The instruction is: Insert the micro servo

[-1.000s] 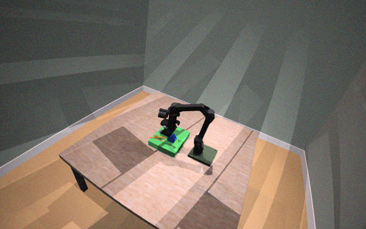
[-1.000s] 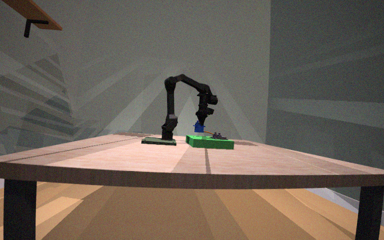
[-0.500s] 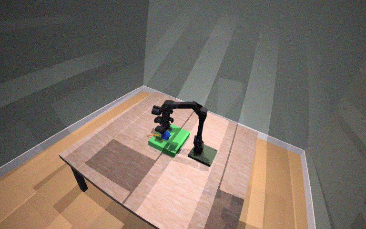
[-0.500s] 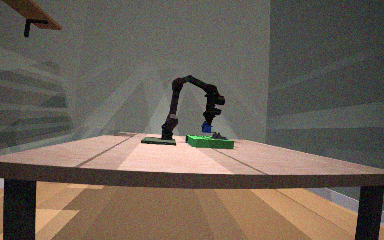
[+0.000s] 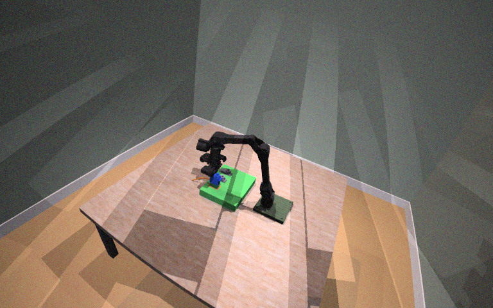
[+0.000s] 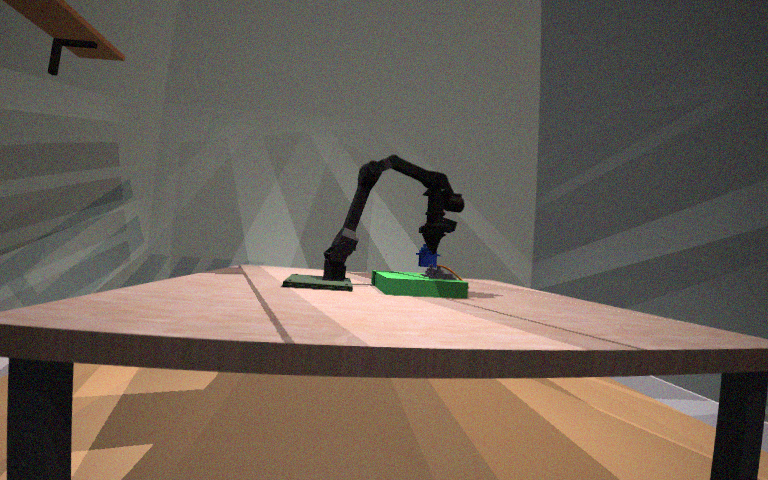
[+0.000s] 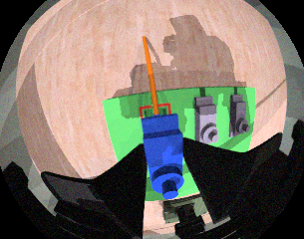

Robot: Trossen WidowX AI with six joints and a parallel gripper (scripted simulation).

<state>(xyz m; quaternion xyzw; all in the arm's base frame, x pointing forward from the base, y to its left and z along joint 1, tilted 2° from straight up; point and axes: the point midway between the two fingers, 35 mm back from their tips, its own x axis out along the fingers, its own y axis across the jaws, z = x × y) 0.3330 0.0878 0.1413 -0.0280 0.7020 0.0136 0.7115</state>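
The green deck lies 12 cm behind my gripper tip, 8 cm to the right of it and 10 cm below it.
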